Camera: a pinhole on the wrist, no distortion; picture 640 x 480 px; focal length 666.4 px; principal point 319.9 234.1 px. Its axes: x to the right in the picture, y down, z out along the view. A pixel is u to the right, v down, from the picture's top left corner.
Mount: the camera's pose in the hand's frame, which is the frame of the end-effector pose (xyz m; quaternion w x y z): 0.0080 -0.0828 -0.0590 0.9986 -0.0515 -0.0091 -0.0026
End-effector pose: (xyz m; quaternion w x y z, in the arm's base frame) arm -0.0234 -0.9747 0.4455 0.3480 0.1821 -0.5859 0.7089
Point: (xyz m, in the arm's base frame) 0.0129 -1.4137 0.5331
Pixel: 201.1 200.7
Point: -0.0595 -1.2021 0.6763
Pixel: 547.8 89.5
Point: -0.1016 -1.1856 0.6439
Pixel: 580.9 194.5
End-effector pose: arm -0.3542 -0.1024 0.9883 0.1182 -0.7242 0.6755 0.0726
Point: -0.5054 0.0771 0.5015
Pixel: 259.2 457.3
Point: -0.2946 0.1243 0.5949
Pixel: 177.3 216.0
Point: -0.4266 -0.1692 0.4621
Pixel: 558.2 403.5
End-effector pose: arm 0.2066 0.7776 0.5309 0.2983 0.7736 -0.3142 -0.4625
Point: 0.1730 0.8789 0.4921
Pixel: outside the picture
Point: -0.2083 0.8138 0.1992
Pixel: 313.6 39.6
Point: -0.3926 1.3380 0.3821
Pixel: outside the picture
